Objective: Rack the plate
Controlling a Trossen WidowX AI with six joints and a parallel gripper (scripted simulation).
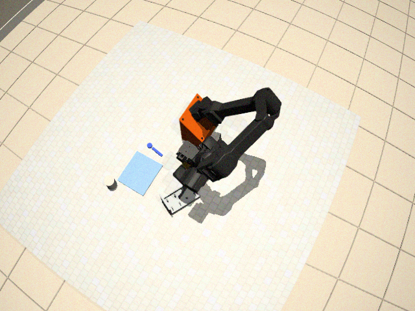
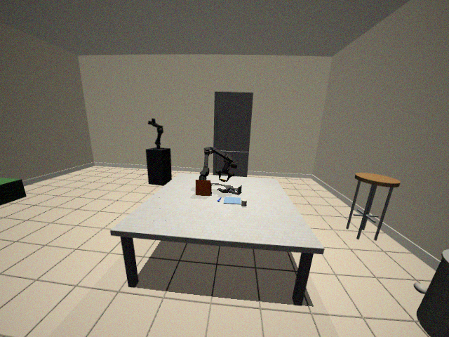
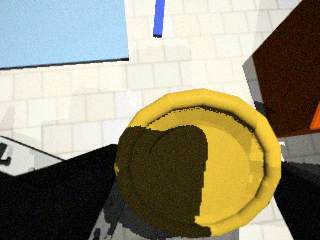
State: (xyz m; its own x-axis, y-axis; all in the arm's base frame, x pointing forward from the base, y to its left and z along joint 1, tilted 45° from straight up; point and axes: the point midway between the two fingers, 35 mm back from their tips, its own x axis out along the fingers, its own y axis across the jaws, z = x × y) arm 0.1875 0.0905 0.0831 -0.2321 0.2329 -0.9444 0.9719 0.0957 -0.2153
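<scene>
My gripper tip is 11 cm short of the grey dish rack, 9 cm above it and 3 cm to the right of it. Also, from my gripper tip: blue spoon (19 cm to the right, 11 cm below, 1 cm ahead); then light blue mat (17 cm to the right, 13 cm ahead, 12 cm below); then yellow plate (1 cm above).
</scene>
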